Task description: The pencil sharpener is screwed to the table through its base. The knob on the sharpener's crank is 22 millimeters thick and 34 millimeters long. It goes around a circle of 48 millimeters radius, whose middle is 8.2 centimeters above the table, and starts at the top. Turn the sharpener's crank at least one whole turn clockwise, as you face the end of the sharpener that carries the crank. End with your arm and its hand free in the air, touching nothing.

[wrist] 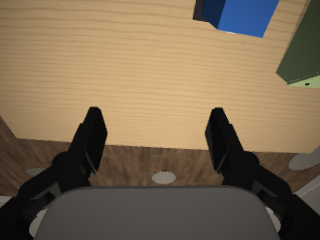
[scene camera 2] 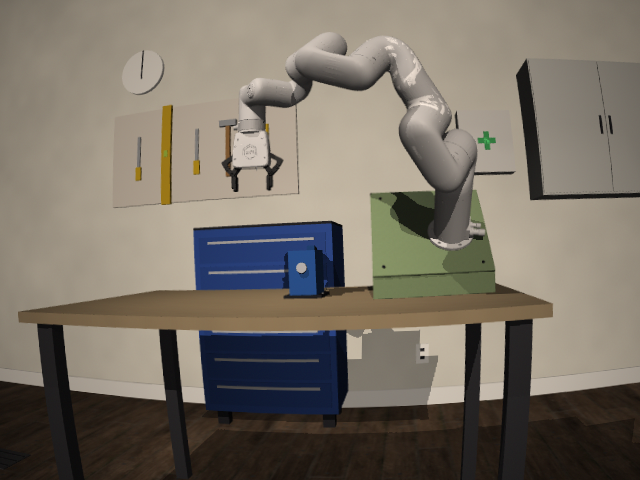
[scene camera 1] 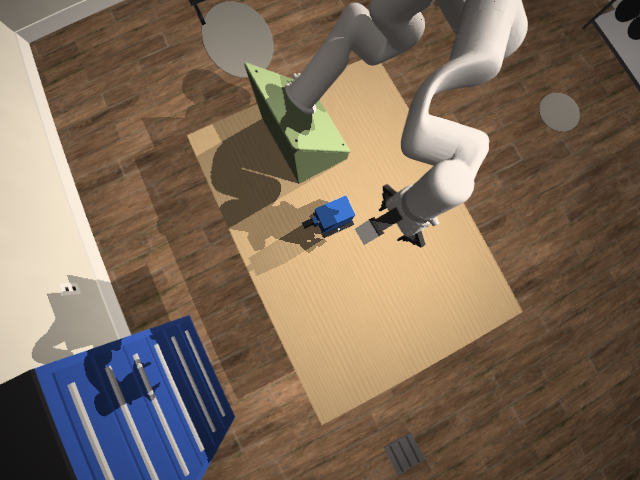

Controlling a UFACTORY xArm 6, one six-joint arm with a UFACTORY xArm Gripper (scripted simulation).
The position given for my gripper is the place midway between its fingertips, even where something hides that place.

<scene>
In view: my gripper (scene camera 2: 252, 190) and a pencil sharpener (scene camera 2: 306, 279).
My gripper is seen too in the wrist view (wrist: 156, 120) and in scene camera 1 (scene camera 1: 392, 222). The pencil sharpener is seen too in scene camera 1 (scene camera 1: 332, 213).
</scene>
